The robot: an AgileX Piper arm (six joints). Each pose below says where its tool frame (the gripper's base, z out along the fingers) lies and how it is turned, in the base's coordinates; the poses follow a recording.
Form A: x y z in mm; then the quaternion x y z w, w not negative.
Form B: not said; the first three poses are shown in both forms.
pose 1, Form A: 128 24 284 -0.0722 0.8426 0.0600 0.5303
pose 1, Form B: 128 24 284 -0.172 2.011 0.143
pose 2, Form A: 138 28 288 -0.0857 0.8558 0.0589 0.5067
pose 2, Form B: 138 28 288 -0.207 2.064 0.142
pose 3, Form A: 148 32 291 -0.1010 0.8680 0.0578 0.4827
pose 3, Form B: 148 32 291 -0.246 2.115 0.141
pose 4, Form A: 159 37 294 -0.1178 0.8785 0.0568 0.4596
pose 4, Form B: 159 37 294 -0.290 2.163 0.140
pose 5, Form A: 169 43 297 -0.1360 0.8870 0.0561 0.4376
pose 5, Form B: 169 43 297 -0.338 2.206 0.139
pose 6, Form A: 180 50 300 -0.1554 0.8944 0.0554 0.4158
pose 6, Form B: 180 50 300 -0.390 2.246 0.139
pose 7, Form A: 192 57 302 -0.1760 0.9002 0.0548 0.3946
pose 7, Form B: 192 57 302 -0.446 2.283 0.139
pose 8, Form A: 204 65 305 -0.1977 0.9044 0.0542 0.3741
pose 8, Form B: 204 65 305 -0.506 2.316 0.139
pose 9, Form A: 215 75 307 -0.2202 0.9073 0.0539 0.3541
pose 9, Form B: 215 75 307 -0.569 2.346 0.139
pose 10, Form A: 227 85 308 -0.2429 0.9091 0.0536 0.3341
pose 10, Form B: 227 85 308 -0.634 2.373 0.140
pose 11, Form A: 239 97 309 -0.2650 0.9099 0.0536 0.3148
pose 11, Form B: 239 97 309 -0.698 2.398 0.141
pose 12, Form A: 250 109 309 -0.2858 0.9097 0.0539 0.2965
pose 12, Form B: 250 109 309 -0.760 2.419 0.143
